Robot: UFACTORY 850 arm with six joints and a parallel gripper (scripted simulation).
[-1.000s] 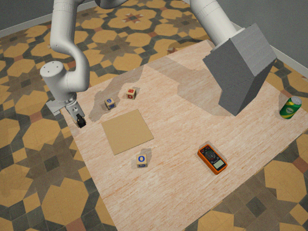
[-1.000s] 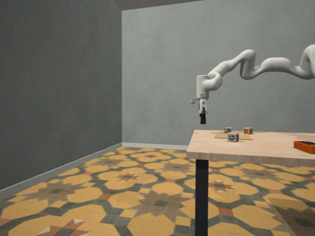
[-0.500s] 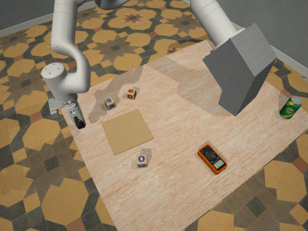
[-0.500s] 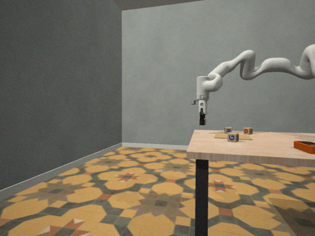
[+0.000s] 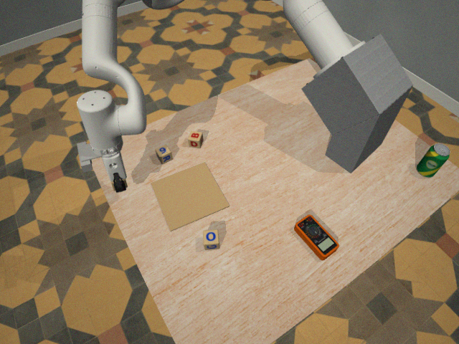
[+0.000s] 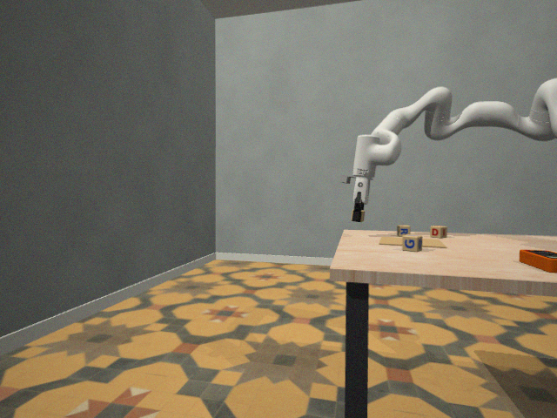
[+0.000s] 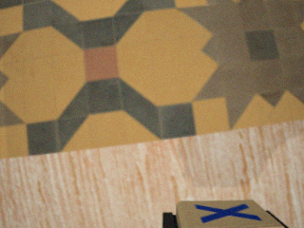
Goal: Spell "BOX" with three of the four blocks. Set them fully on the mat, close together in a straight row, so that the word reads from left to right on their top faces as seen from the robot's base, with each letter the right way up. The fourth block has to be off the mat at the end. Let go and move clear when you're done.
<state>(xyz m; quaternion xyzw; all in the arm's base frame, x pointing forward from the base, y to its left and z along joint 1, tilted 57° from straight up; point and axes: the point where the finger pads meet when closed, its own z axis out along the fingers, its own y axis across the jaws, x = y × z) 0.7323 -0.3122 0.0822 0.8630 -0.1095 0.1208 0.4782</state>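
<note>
The X block lies right at my hand. The rest, counted from my hand: B block: 320 mm behind, 60 mm below, 20 mm to the right; then O block: 320 mm to the left, 100 mm behind, 60 mm below; then tan mat: 160 mm behind, 140 mm to the left, 80 mm below.
</note>
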